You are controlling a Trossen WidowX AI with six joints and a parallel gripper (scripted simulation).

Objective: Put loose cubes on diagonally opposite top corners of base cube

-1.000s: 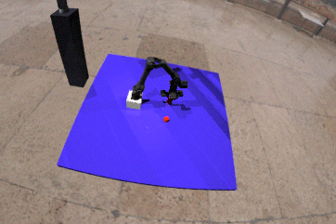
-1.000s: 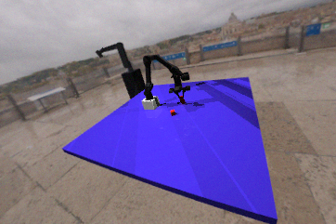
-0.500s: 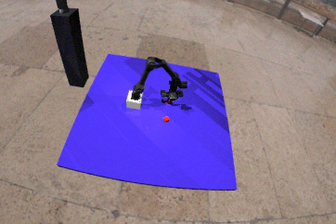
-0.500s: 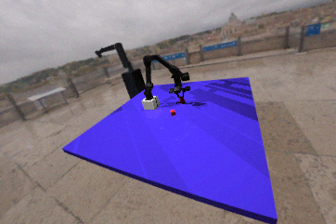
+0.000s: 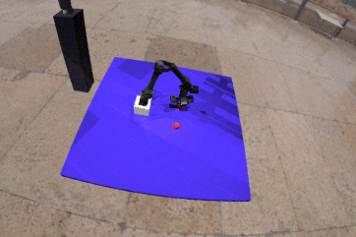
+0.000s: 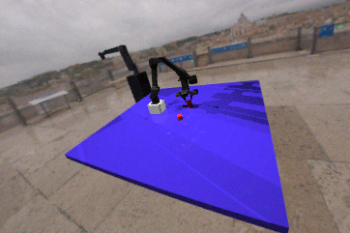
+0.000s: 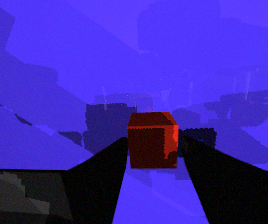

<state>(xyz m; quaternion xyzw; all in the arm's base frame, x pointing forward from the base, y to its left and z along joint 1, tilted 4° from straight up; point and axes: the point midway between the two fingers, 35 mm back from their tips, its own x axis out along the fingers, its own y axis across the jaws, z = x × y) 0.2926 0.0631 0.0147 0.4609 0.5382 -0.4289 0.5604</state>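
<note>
Right now the red cube is 180 mm to the right of my gripper tip, 40 mm below it and 10 mm behind it.
</note>
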